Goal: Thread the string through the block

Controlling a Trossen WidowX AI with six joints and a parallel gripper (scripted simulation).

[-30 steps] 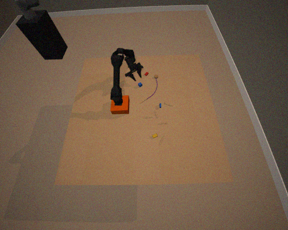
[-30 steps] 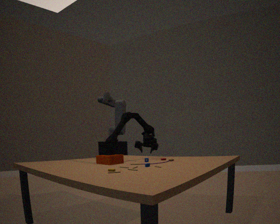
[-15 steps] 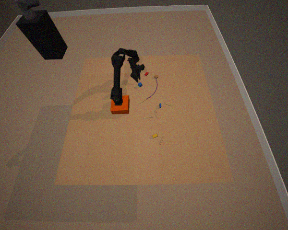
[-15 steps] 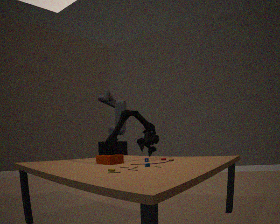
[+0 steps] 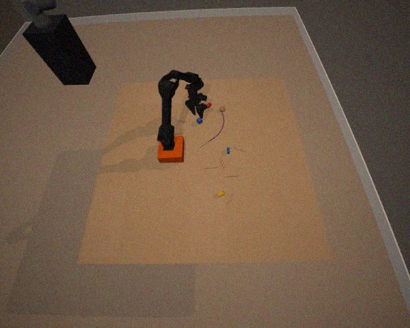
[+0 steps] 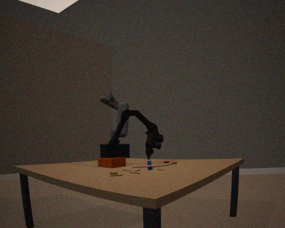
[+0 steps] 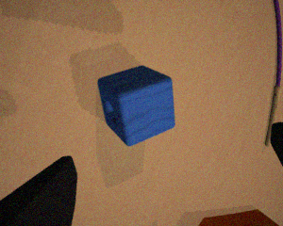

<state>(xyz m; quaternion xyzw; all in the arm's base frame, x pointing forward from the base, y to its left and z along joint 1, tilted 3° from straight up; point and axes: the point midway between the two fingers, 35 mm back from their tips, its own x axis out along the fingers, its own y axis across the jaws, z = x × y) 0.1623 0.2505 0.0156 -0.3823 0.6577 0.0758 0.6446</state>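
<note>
Right now the thin wooden stick is 17 cm to the right of my gripper tip, 6 cm ahead of it and 5 cm below it. Also, from my gripper tip: yellow piece: 51 cm to the right, 15 cm ahead, 5 cm below; round wooden button: 16 cm ahead, 11 cm to the left, 5 cm below; red piece: 15 cm to the left, 6 cm ahead, 5 cm below.
</note>
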